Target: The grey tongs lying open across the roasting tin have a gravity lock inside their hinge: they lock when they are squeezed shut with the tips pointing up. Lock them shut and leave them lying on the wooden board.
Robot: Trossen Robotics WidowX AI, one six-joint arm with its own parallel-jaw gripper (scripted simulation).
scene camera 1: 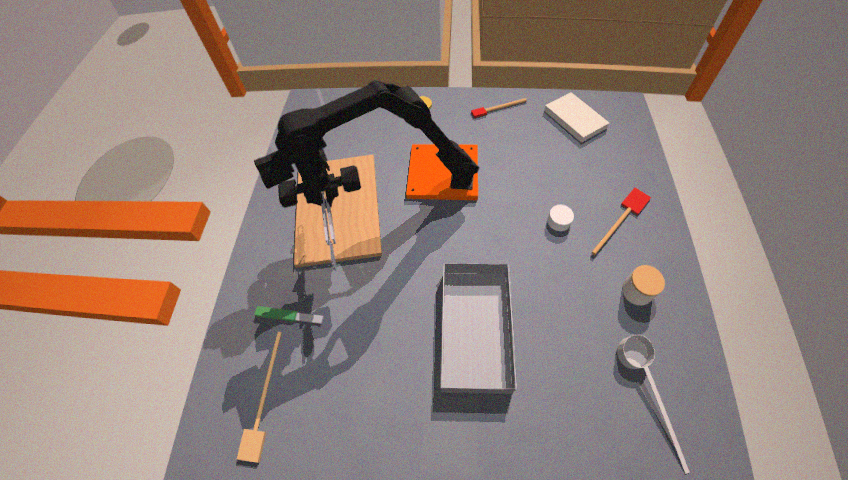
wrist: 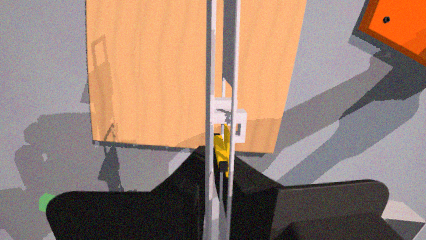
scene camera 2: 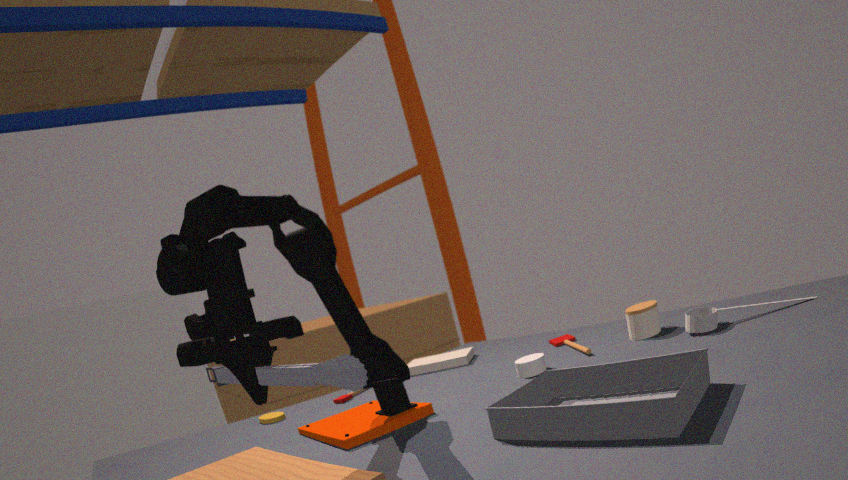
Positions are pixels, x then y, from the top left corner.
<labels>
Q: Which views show the white block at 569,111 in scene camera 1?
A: Scene camera 1 and scene camera 2 only.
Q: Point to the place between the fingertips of the gripper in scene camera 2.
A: At 261,403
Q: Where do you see a wooden board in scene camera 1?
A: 355,215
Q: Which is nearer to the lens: the cork-lidded jar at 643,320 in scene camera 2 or the white block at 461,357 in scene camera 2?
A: The cork-lidded jar.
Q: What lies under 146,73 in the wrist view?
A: A wooden board.
</labels>
